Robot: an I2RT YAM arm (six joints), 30 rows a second.
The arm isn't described. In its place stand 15 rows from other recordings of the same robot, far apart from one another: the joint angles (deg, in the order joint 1, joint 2, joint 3, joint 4, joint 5, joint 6), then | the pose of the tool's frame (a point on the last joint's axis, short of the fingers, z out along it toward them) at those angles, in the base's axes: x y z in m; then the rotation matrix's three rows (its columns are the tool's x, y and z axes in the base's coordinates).
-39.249, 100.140, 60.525, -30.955, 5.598, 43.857 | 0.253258, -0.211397, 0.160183; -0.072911, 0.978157, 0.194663; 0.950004, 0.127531, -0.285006; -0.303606, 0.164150, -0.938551
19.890, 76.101, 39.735, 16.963, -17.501, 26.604 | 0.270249, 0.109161, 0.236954; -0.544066, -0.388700, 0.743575; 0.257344, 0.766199, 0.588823; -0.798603, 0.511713, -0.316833
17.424, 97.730, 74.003, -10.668, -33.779, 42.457 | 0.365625, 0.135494, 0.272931; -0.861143, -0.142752, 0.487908; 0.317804, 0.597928, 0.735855; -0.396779, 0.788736, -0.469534
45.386, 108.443, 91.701, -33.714, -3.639, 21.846 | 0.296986, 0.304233, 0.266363; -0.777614, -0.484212, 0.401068; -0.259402, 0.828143, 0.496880; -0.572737, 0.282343, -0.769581
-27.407, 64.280, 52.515, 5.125, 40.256, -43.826 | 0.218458, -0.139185, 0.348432; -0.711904, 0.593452, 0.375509; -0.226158, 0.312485, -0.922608; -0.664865, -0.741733, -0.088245
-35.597, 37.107, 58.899, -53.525, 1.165, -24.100 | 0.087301, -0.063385, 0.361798; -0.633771, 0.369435, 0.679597; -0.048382, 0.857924, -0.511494; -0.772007, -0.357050, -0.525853
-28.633, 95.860, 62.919, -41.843, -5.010, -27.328 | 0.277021, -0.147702, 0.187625; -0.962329, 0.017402, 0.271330; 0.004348, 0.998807, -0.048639; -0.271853, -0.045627, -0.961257
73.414, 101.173, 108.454, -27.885, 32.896, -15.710 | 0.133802, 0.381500, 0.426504; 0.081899, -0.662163, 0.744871; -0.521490, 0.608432, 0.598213; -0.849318, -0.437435, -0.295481
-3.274, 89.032, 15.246, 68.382, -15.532, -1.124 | 0.249519, -0.004725, 0.148763; -0.089865, -0.212930, 0.972926; -0.013790, 0.977051, 0.212559; -0.995859, 0.005685, -0.090739
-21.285, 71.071, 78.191, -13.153, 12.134, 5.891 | 0.256538, -0.107973, 0.441693; -0.040998, 0.556821, 0.829620; 0.123661, 0.826762, -0.548792; -0.991477, 0.080092, -0.102753
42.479, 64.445, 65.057, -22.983, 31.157, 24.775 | 0.194653, 0.153262, 0.374529; -0.349173, -0.086698, 0.933039; 0.166510, 0.974124, 0.152829; -0.922146, 0.208724, -0.325702
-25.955, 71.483, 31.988, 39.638, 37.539, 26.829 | 0.229323, -0.135750, 0.254568; 0.405891, 0.797545, 0.446289; 0.200450, 0.398745, -0.894887; -0.891668, 0.452685, 0.001979
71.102, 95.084, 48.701, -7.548, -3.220, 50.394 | 0.101860, 0.303717, 0.151936; -0.902916, -0.407315, 0.137247; -0.262488, 0.775395, 0.574336; -0.340356, 0.482552, -0.807032
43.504, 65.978, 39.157, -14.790, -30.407, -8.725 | 0.159155, 0.175896, 0.228107; -0.344394, -0.931216, 0.119283; -0.507234, 0.291479, 0.811020; -0.790004, 0.218806, -0.572728
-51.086, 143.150, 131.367, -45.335, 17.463, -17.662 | 0.332119, -0.428401, 0.189870; -0.758894, 0.644708, 0.091816; 0.479294, 0.648417, -0.591466; -0.440859, -0.404853, -0.801085
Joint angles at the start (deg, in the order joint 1, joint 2, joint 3, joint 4, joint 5, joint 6): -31.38 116.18 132.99 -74.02 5.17 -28.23
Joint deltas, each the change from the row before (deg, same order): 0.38 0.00 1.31 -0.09 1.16 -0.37; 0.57 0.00 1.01 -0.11 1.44 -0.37; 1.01 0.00 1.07 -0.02 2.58 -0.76; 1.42 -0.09 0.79 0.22 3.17 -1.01; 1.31 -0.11 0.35 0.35 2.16 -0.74; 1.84 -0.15 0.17 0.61 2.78 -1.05; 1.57 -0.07 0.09 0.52 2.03 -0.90; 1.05 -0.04 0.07 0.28 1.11 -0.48; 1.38 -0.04 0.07 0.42 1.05 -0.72; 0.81 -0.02 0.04 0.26 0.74 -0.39; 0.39 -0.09 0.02 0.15 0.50 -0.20
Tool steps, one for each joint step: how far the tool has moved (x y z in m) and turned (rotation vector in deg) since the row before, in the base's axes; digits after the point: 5 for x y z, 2 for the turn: 0.00014 0.00228 0.00627 -1.61 -0.41 0.05; 0.00079 0.00326 0.00482 -1.64 -0.02 0.06; 0.00194 0.00540 0.00530 -2.66 0.46 0.13; 0.00312 0.00766 0.00495 -3.18 0.73 0.33; 0.00333 0.00732 0.00308 -2.20 0.43 0.56; 0.00494 0.01032 0.00293 -2.79 0.66 0.90; 0.00439 0.00897 0.00184 -2.08 0.51 0.95; 0.00281 0.00622 0.00113 -1.14 0.24 0.69; 0.00382 0.00840 0.00130 -1.24 0.21 1.21; 0.00214 0.00490 0.00078 -0.80 0.12 0.60; 0.00058 0.00244 0.00098 -0.53 0.00 0.20
